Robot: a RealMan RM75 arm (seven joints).
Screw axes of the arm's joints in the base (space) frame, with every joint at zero. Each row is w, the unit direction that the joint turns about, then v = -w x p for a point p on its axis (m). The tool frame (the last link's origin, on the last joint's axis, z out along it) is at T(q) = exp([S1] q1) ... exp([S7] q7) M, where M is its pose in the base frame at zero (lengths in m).
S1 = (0, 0, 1, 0, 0, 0)
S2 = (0, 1, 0, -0.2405, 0, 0)
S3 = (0, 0, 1, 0, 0, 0)
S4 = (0, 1, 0, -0.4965, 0, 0)
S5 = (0, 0, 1, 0, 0, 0)
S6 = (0, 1, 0, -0.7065, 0, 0)
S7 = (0, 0, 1, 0, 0, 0)
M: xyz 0 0 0.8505 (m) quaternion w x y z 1 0 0 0
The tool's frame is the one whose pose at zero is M.
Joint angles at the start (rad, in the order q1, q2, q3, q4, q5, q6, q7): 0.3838 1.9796 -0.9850 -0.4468 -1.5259 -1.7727 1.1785
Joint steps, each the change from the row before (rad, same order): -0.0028 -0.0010 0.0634 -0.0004 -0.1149 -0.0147 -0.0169; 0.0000 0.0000 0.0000 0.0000 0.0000 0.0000 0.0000; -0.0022 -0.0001 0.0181 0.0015 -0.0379 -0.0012 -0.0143; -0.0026 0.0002 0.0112 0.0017 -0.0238 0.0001 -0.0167
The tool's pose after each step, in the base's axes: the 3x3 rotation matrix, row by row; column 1 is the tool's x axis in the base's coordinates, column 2 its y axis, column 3 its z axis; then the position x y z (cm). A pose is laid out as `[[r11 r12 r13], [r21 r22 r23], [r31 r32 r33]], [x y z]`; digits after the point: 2 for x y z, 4 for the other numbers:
[[0.6759 -0.3770 -0.6333], [-0.2840 -0.9261 0.2482], [-0.6801 0.0121 -0.7330]], [28.16 26.30 0.87]
[[0.6759 -0.3770 -0.6333], [-0.2840 -0.9261 0.2482], [-0.6801 0.0121 -0.7330]], [28.16 26.30 0.87]
[[0.6916 -0.3724 -0.6189], [-0.2838 -0.9280 0.2412], [-0.6642 0.0088 -0.7475]], [28.52 26.03 0.77]
[[0.7033 -0.3661 -0.6093], [-0.2782 -0.9306 0.2379], [-0.6541 0.0022 -0.7564]], [28.78 25.81 0.68]

